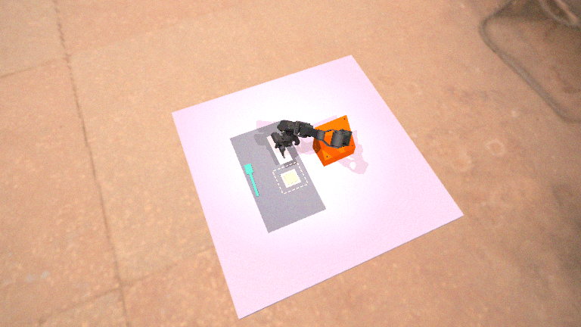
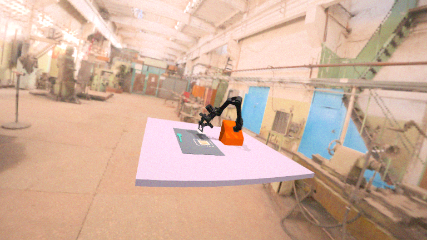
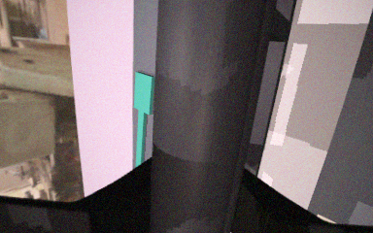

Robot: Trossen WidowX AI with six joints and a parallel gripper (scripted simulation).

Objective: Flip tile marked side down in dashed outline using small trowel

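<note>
The tile is 160 mm to the left of my gripper tip, 110 mm below it and 10 mm behind it. Round my gripper tip: teal flat tool (190 mm ahead, 110 mm below, 50 mm to the left); grey mat (130 mm below, 80 mm to the left, 50 mm ahead); trowel (20 mm behind, 10 mm below).
</note>
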